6 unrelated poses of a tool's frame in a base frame.
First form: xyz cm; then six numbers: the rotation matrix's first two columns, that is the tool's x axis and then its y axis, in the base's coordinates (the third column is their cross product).
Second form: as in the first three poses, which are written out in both.
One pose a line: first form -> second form
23.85 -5.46 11.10 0.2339 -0.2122 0.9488 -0.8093 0.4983 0.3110 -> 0.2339 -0.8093 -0.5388 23.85; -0.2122 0.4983 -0.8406 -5.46; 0.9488 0.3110 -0.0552 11.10; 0 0 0 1
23.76 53.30 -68.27 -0.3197 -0.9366 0.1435 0.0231 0.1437 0.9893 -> -0.3197 0.0231 -0.9472 23.76; -0.9366 0.1437 0.3196 53.30; 0.1435 0.9893 -0.0243 -68.27; 0 0 0 1
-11.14 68.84 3.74 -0.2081 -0.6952 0.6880 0.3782 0.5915 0.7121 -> -0.2081 0.3782 -0.9020 -11.14; -0.6952 0.5915 0.4084 68.84; 0.6880 0.7121 0.1398 3.74; 0 0 0 1
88.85 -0.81 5.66 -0.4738 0.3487 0.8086 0.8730 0.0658 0.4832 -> -0.4738 0.8730 0.1153 88.85; 0.3487 0.0658 0.9348 -0.81; 0.8086 0.4832 -0.3356 5.66; 0 0 0 1
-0.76 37.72 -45.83 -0.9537 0.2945 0.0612 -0.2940 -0.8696 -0.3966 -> -0.9537 -0.2940 -0.0636 -0.76; 0.2945 -0.8696 -0.3962 37.72; 0.0612 -0.3966 0.9159 -45.83; 0 0 0 1
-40.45 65.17 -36.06 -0.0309 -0.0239 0.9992 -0.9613 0.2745 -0.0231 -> -0.0309 -0.9613 -0.2737 -40.45; -0.0239 0.2745 -0.9612 65.17; 0.9992 -0.0231 -0.0315 -36.06; 0 0 0 1
